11 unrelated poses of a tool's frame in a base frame.
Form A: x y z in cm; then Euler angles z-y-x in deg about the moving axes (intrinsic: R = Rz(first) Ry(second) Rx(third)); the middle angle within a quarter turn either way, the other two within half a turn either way.
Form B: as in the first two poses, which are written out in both.
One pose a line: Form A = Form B
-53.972 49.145 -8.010 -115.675 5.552 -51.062 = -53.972 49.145 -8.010 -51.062 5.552 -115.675
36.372 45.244 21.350 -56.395 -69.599 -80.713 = 36.372 45.244 21.350 -80.713 -69.599 -56.395
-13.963 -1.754 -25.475 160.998 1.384 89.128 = -13.963 -1.754 -25.475 89.128 1.384 160.998
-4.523 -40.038 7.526 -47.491 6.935 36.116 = -4.523 -40.038 7.526 36.116 6.935 -47.491
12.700 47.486 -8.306 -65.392 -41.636 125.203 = 12.700 47.486 -8.306 125.203 -41.636 -65.392
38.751 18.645 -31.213 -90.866 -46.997 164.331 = 38.751 18.645 -31.213 164.331 -46.997 -90.866
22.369 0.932 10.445 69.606 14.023 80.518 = 22.369 0.932 10.445 80.518 14.023 69.606
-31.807 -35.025 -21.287 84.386 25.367 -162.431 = -31.807 -35.025 -21.287 -162.431 25.367 84.386
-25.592 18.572 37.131 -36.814 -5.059 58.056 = -25.592 18.572 37.131 58.056 -5.059 -36.814
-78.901 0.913 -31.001 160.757 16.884 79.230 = -78.901 0.913 -31.001 79.230 16.884 160.757
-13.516 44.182 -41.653 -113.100 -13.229 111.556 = -13.516 44.182 -41.653 111.556 -13.229 -113.100
